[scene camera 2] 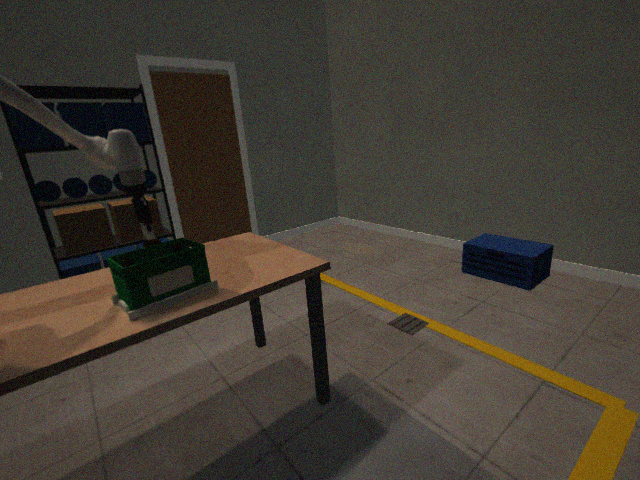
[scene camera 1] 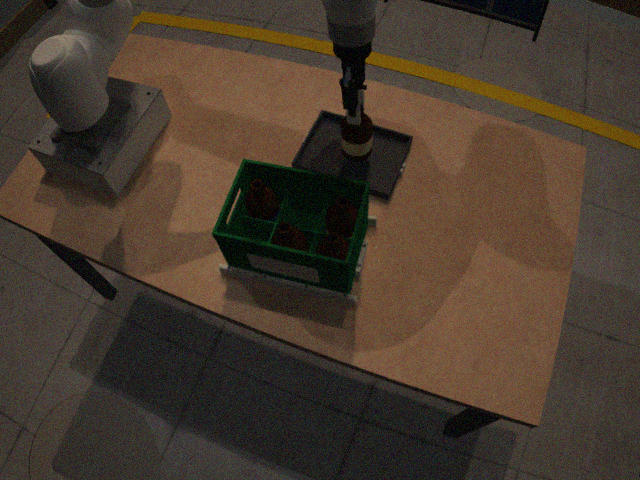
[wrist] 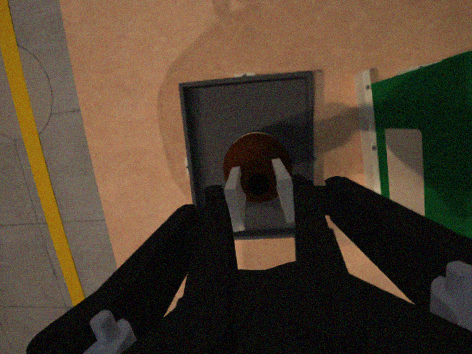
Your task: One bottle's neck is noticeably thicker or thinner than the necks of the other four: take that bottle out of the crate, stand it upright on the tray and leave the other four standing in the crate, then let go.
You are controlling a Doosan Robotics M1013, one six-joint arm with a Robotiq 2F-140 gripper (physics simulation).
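Pixels of known places: gripper, fingertip midpoint: point(scene camera 2: 150, 238) point(scene camera 1: 355, 117) point(wrist: 258, 178); arm's base at its link origin: point(scene camera 1: 90, 121).
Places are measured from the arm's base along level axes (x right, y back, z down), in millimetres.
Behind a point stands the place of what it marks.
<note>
My gripper point(scene camera 1: 354, 117) @[x -180, y -686, z -48 mm] point(scene camera 2: 148, 232) @[x -180, y -686, z -48 mm] point(wrist: 258, 178) @[x -180, y -686, z -48 mm] is shut on the neck of a brown bottle point(scene camera 1: 356, 137) @[x -146, y -701, z -21 mm] point(wrist: 254, 150) @[x -182, y -712, z -44 mm] with a pale label band. The bottle is upright within the outline of the dark grey tray point(scene camera 1: 388, 167) @[x -182, y -773, z 106 mm] point(wrist: 225, 105) @[x -220, y -769, z 106 mm]; I cannot tell whether its base touches the tray floor. The green crate point(scene camera 1: 235, 253) @[x 201, y -564, z 9 mm] point(scene camera 2: 129, 285) @[x 204, y -536, z -4 mm] point(wrist: 452, 150) @[x -2, y -699, z -48 mm] stands beside the tray. Several brown bottles stand in it: one point(scene camera 1: 262, 202) @[x 80, y -573, z -13 mm] at the back left, one point(scene camera 1: 288, 237) @[x 146, y -665, z -32 mm] at the front middle, and two point(scene camera 1: 341, 215) @[x 56, y -742, z -20 mm] point(scene camera 1: 333, 245) @[x 137, y -757, z -45 mm] at the right. Their neck widths are hard to compare in the dim light.
Pale rails point(scene camera 1: 289, 281) @[x 192, y -674, z 81 mm] point(scene camera 2: 173, 299) @[x 202, y -653, z 92 mm] edge the crate's base on the wooden table point(scene camera 1: 439, 222) @[x -79, y -934, z 111 mm] point(scene camera 2: 273, 263) @[x 128, y -1098, z 111 mm]. The arm's grey base block point(scene camera 1: 129, 129) @[x -11, y -133, z 4 mm] is at the table's left in scene camera 1. A shelf rack point(scene camera 2: 77, 93) stands behind the table.
</note>
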